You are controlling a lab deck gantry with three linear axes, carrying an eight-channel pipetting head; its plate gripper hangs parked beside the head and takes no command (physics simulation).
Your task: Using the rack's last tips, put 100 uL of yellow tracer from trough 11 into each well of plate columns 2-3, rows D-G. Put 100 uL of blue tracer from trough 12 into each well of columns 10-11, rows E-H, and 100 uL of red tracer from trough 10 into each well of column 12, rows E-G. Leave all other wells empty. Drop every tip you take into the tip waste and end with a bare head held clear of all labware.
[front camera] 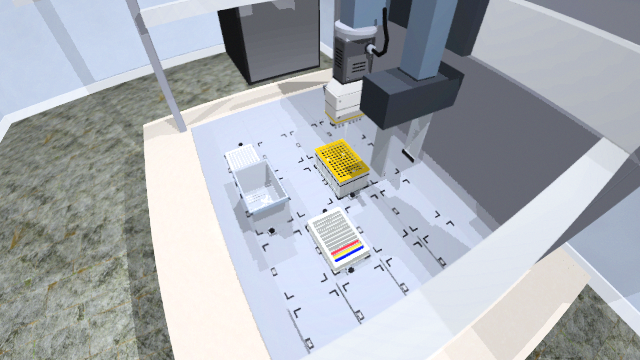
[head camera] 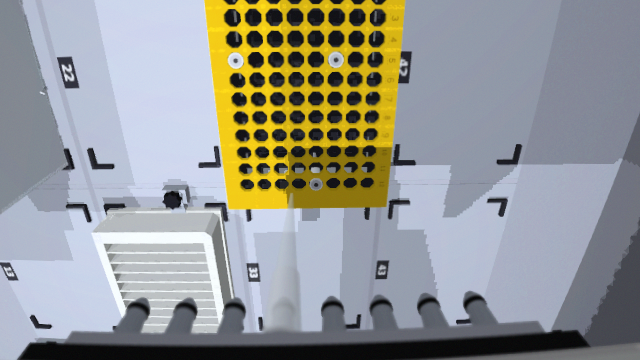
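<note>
The pipetting head (front camera: pixel 344 102) hangs high behind the yellow tip rack (front camera: pixel 327 147) (head camera: pixel 307 197). In the head view, the fourth nozzle from the left carries one pale tip (head camera: pixel 285 280); the other nozzles are bare. Three tips show in the rack there: two in column 5 and one (head camera: pixel 315 184) in column 12. The trough block (front camera: pixel 320 248) (head camera: pixel 160 237) shows red, yellow and blue strips at its near end in the front view. The white plate (front camera: pixel 242 157) stands behind the tip waste bin (front camera: pixel 270 205), which holds loose tips. The parked plate gripper (front camera: pixel 395 165) has its fingers apart and empty.
A dark carriage block (front camera: pixel 410 95) carries the plate gripper, to the right of the head in the front view. A dark side wall (front camera: pixel 520 135) bounds the deck on the right. A black knob (head camera: pixel 172 200) stands by the trough block. Pale frame beams cross the front view.
</note>
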